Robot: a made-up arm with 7 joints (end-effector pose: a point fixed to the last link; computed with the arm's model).
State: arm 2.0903 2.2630 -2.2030 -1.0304 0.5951 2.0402 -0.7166
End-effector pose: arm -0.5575 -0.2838 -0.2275 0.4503 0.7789 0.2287 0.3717
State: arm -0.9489 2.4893 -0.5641 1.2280 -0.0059 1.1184 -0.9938
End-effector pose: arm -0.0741 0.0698 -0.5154 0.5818 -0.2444 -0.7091 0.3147
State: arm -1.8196 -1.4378 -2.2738 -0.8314 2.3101 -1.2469 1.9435
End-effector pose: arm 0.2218 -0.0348 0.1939 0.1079 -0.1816 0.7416 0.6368
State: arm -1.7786 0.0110 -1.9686 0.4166 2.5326 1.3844 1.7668
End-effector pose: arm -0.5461 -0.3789 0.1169 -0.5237 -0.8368 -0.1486 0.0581
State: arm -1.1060 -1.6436 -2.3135 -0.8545 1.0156 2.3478 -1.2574
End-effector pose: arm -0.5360 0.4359 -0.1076 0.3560 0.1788 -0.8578 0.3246
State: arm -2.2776 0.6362 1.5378 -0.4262 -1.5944 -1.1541 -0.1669
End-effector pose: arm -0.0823 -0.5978 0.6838 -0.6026 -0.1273 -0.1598 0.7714
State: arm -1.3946 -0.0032 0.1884 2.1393 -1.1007 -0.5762 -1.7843
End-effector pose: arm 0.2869 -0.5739 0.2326 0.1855 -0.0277 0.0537 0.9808
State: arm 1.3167 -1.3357 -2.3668 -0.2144 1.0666 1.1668 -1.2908
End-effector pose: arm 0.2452 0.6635 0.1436 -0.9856 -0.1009 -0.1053 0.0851
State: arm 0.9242 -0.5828 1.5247 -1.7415 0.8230 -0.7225 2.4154
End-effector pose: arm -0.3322 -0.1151 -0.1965 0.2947 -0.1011 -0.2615 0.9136
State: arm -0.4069 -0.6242 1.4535 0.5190 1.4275 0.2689 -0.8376
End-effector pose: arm -0.7055 0.0397 -0.2087 0.6164 0.7002 -0.2640 0.2451
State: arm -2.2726 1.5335 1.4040 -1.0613 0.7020 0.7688 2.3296
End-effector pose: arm 0.0385 -0.6236 0.7417 -0.3408 0.0951 0.2075 0.9120
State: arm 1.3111 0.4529 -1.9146 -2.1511 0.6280 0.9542 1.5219
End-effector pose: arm -0.0302 -0.6311 0.5499 -0.4481 0.2140 0.0254 0.8676
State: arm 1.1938 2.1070 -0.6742 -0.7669 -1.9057 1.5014 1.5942
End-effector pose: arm 0.3591 -0.0426 0.2637 -0.2795 0.0660 0.8709 0.3988
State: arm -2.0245 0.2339 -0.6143 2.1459 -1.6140 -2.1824 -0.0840
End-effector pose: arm 0.3287 0.1615 0.0323 0.7327 -0.1586 -0.6583 0.0678
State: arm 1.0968 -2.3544 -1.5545 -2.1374 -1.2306 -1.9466 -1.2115
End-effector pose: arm 0.4201 0.3773 -0.2469 0.3902 0.1737 0.5371 0.7274
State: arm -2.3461 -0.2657 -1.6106 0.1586 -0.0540 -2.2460 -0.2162
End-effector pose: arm -0.2532 -0.1186 0.7186 -0.1567 0.9069 -0.3424 0.1890
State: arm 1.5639 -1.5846 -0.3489 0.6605 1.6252 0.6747 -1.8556
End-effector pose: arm 0.4237 0.4835 0.2968 -0.7080 0.0834 0.5096 0.4818
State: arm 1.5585 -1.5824 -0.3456 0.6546 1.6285 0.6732 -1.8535
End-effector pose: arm 0.4285 0.4832 0.2892 -0.7067 0.0896 0.5118 0.4802
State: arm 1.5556 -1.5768 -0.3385 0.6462 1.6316 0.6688 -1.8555
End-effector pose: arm 0.4371 0.4813 0.2801 -0.7058 0.1001 0.5119 0.4793
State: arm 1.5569 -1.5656 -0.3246 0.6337 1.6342 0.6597 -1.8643
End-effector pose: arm 0.4518 0.4764 0.2687 -0.7053 0.1177 0.5088 0.4795
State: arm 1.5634 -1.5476 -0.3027 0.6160 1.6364 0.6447 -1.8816
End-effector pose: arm 0.4736 0.4672 0.2542 -0.7049 0.1440 0.5014 0.4806
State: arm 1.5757 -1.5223 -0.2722 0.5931 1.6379 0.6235 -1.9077
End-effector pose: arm 0.5023 0.4525 0.2369 -0.7041 0.1791 0.4893 0.4825
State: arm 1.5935 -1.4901 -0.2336 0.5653 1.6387 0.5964 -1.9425
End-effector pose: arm 0.5363 0.4314 0.2174 -0.7019 0.2222 0.4727 0.4843
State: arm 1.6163 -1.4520 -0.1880 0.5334 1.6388 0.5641 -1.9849
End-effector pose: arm 0.5733 0.4033 0.1964 -0.6974 0.2717 0.4520 0.4853
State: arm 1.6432 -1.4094 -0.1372 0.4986 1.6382 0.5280 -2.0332
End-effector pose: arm 0.6106 0.3688 0.1752 -0.6899 0.3251 0.4283 0.4846
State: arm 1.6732 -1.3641 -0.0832 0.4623 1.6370 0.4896 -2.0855
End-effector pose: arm 0.6454 0.3292 0.1548 -0.6791 0.3798 0.4030 0.4818
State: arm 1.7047 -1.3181 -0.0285 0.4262 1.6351 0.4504 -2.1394
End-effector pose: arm 0.6756 0.2867 0.1362 -0.6652 0.4329 0.3778 0.4769
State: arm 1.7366 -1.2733 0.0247 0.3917 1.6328 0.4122 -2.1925
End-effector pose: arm 0.7000 0.2440 0.1201 -0.6489 0.4821 0.3541 0.4702
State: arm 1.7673 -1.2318 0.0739 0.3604 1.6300 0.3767 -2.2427
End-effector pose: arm 0.7183 0.2040 0.1071 -0.6318 0.5253 0.3331 0.4625
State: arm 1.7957 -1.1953 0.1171 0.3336 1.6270 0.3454 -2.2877
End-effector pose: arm 0.7311 0.1689 0.0975 -0.6153 0.5613 0.3155 0.4547
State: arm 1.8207 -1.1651 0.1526 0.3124 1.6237 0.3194 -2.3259
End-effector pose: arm 0.7395 0.1403 0.0916 -0.6008 0.5894 0.3015 0.4481
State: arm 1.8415 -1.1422 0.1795 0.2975 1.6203 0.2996 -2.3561
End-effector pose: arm 0.7447 0.1190 0.0892 -0.5893 0.6093 0.2912 0.4435
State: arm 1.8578 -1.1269 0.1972 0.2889 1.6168 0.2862 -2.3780
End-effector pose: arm 0.7478 0.1052 0.0905 -0.5817 0.6215 0.2837 0.4414
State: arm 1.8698 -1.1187 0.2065 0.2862 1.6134 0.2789 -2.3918
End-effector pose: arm 0.7495 0.0980 0.0949 -0.5778 0.6269 0.2789 0.4419
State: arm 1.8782 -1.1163 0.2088 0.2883 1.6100 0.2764 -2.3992
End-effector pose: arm 0.7502 0.0961 0.1018 -0.5771 0.6270 0.2758 0.4447
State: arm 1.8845 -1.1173 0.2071 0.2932 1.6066 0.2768 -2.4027
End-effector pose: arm 0.7503 0.0973 0.1101 -0.5783 0.6238 0.2739 0.4488
